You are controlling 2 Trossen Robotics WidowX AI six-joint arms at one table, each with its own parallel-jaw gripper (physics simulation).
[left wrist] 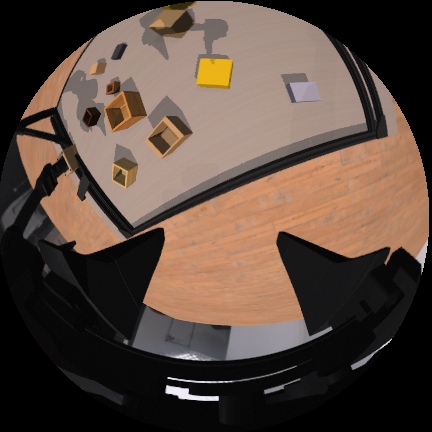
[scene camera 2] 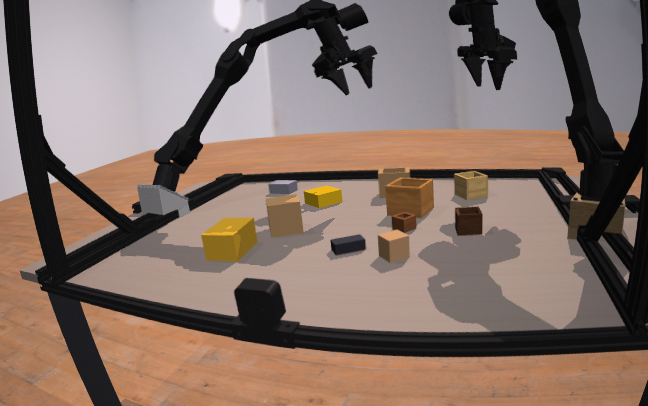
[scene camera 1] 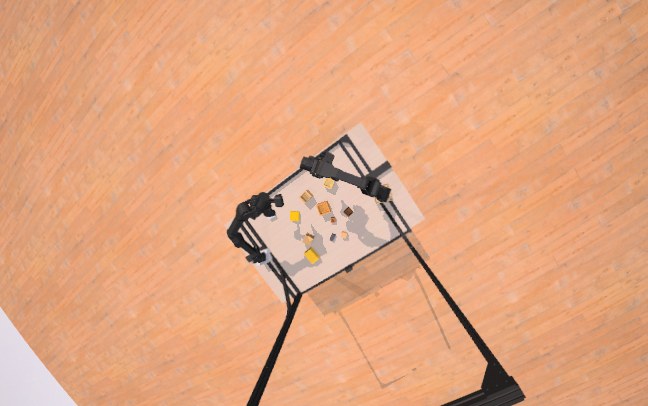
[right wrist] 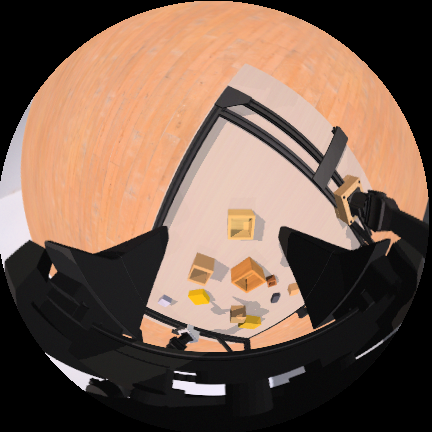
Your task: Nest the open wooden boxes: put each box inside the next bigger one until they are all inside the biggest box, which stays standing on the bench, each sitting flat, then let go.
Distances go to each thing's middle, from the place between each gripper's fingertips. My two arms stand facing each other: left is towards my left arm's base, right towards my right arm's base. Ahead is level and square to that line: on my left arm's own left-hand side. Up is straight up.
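Orange-brown box (scene camera 2: 415,196): my left gripper is 210 mm above it, 170 mm to the left of it and 230 mm past it. Pale wooden box (scene camera 2: 471,185): 210 mm below my left hand, 100 mm behind it, 280 mm to the right of it.
For the pale wooden box, my right hand is 210 mm above it, 50 mm to the right of it and 80 mm past it. The orange-brown box is 210 mm below my right hand, 160 mm to the left of it and 210 mm behind it.
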